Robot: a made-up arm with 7 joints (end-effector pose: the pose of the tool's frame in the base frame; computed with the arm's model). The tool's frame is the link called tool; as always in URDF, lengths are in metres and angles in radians.
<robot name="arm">
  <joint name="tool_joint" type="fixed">
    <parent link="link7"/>
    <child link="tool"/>
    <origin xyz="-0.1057 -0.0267 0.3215" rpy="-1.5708 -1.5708 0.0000"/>
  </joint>
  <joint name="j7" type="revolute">
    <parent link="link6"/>
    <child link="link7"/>
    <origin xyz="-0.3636 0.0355 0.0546" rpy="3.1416 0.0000 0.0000"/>
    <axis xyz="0 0 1"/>
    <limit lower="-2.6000" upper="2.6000"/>
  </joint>
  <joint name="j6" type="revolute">
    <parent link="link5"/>
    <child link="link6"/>
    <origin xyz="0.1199 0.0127 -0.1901" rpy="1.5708 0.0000 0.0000"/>
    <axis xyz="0 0 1"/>
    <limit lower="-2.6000" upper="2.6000"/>
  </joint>
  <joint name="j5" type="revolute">
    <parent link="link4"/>
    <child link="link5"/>
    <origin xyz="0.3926 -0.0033 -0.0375" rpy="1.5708 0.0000 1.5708"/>
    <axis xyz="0 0 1"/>
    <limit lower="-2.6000" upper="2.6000"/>
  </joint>
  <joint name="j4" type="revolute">
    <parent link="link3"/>
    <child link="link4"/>
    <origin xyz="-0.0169 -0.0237 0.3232" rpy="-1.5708 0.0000 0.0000"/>
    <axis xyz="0 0 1"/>
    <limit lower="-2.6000" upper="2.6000"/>
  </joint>
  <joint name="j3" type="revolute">
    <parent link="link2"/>
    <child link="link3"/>
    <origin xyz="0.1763 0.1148 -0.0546" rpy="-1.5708 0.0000 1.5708"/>
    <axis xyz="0 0 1"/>
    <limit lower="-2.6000" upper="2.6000"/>
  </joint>
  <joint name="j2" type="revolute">
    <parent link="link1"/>
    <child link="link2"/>
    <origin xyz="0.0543 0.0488 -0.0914" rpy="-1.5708 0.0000 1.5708"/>
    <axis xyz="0 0 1"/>
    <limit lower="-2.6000" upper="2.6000"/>
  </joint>
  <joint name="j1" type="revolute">
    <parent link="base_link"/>
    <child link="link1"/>
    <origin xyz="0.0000 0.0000 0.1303"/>
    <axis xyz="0 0 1"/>
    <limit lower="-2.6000" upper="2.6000"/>
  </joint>
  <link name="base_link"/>
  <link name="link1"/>
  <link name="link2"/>
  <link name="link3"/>
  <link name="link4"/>
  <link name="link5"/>
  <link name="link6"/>
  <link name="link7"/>
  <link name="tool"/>
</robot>
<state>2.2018 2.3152 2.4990 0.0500 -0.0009 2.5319 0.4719</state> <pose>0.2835 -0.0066 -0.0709 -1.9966 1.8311 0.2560</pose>
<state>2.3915 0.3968 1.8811 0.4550 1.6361 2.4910 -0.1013</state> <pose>0.2028 0.2184 0.4587 -0.5037 -0.9142 1.0094</pose>
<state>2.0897 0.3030 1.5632 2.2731 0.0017 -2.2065 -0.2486</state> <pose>0.2177 -0.5595 0.1414 0.1419 -1.8388 -0.0833</pose>
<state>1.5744 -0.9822 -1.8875 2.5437 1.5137 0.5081 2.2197</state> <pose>-0.0693 0.1602 0.2461 -1.1299 -0.1164 -2.1187</pose>
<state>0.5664 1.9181 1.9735 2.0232 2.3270 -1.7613 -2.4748</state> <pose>0.3466 -0.1786 -0.2836 -1.3608 0.0908 0.1840</pose>
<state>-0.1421 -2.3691 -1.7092 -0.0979 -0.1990 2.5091 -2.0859</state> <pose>-0.0007 -0.0204 0.4257 -1.6183 -1.6831 -0.9813</pose>
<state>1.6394 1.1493 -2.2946 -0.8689 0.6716 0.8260 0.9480</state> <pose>0.3750 0.3645 0.2642 -2.5050 0.1193 -0.0362</pose>
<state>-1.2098 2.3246 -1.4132 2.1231 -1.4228 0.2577 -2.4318</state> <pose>0.1821 -0.3539 0.3371 2.4374 -1.1557 0.3379</pose>
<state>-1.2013 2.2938 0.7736 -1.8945 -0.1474 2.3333 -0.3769</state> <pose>0.0933 -0.5504 0.3791 -0.3511 0.5047 -0.5575</pose>
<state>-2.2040 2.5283 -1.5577 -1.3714 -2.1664 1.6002 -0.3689</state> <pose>0.0228 -0.0327 -0.2065 1.6493 1.0032 -0.0989</pose>
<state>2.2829 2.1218 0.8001 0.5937 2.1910 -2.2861 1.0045</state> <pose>-0.3390 0.5885 0.5489 -1.4740 -1.0692 -1.0092</pose>
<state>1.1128 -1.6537 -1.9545 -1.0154 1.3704 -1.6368 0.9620</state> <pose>-0.4344 0.1092 -0.7001 1.5280 2.0413 -0.0651</pose>
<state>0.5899 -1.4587 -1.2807 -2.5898 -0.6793 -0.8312 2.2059</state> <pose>0.3063 0.3863 -0.5270 0.5025 2.0257 0.7052</pose>
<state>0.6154 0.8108 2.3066 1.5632 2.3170 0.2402 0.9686</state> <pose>0.4738 0.0534 -0.3555 1.4433 0.4523 0.4838</pose>
